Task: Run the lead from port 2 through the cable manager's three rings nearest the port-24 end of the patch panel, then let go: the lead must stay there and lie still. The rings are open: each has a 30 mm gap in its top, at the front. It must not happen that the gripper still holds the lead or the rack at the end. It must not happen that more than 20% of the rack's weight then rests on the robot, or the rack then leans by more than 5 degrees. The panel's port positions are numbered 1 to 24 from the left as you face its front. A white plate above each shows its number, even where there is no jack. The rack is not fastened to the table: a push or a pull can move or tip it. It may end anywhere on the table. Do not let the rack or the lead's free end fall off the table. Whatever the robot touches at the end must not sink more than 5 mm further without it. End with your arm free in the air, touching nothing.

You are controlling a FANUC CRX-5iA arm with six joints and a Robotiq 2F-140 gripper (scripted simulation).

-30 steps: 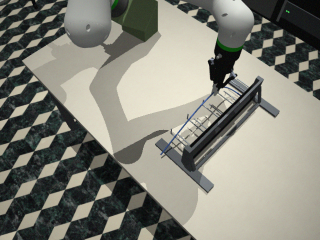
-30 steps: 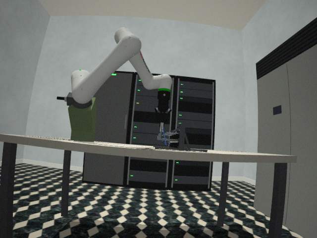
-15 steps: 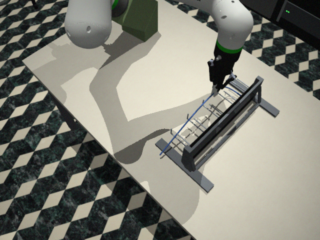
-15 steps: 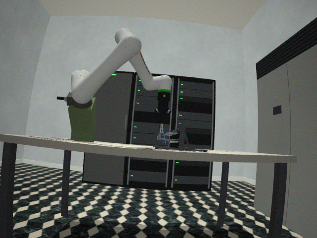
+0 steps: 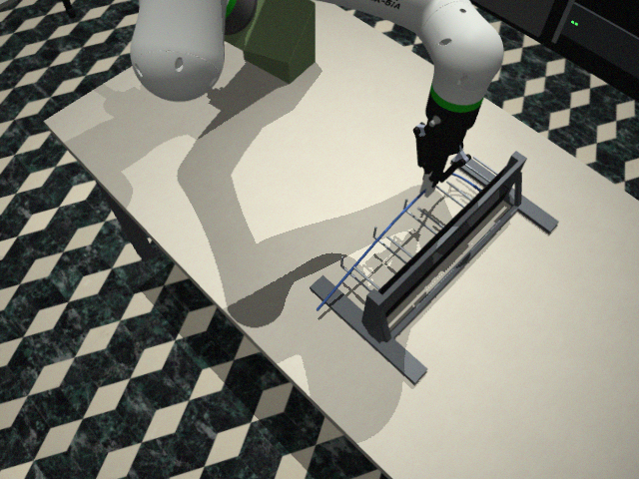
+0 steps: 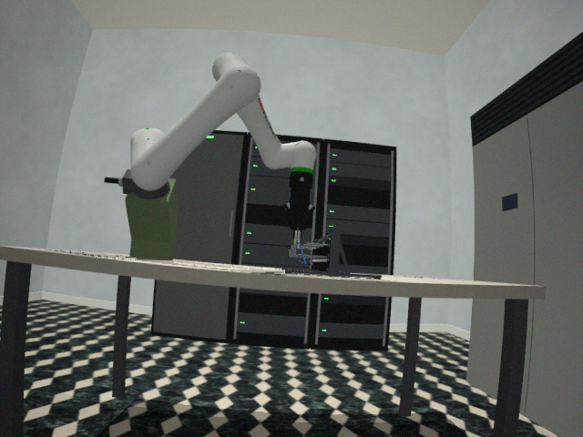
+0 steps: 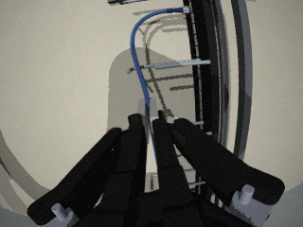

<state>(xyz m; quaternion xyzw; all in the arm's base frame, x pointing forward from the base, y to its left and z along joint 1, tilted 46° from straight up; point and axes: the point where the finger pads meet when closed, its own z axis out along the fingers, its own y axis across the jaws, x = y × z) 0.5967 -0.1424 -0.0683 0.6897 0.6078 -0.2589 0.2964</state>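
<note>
Right now the dark grey rack is 9 cm ahead of my hand, 6 cm to the right of it and 6 cm below it.
</note>
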